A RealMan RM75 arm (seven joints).
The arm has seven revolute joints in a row. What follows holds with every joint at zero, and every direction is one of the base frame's. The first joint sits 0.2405 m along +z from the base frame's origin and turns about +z. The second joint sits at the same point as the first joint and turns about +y. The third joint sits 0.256 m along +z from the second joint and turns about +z. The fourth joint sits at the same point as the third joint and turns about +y. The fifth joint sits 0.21 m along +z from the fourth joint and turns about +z. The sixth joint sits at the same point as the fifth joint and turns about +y. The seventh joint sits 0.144 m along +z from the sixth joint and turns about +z. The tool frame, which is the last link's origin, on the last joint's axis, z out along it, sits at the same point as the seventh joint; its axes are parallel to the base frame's.
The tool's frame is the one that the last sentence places.
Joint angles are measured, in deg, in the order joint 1, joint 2, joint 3, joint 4, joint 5, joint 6, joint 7. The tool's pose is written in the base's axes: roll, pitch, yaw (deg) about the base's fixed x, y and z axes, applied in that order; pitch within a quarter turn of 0, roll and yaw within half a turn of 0; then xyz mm. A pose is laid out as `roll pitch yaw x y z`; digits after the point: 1 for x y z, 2 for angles.
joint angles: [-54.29 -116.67 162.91 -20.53 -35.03 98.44 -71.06]
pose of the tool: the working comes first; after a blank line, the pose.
Where each joint sits with the arm in this pose, in the base's axes (m; each line is computed from the numbers above, not from the rounded line before):
joint 1: 0.0000 0.0000 0.2405
joint 2: 0.0000 0.0000 0.2405
joint 3: -0.1335 0.1858 0.1256
joint 4: -0.1335 0.1858 0.1256
joint 5: -0.2721 0.3415 0.1002
joint 6: -0.2721 0.3415 0.1002
joint 7: -0.1689 0.3905 0.0126
the tool: -0.1689 0.3905 0.0126

-175.56 -52.38 19.83 -168.9 390.5 12.6
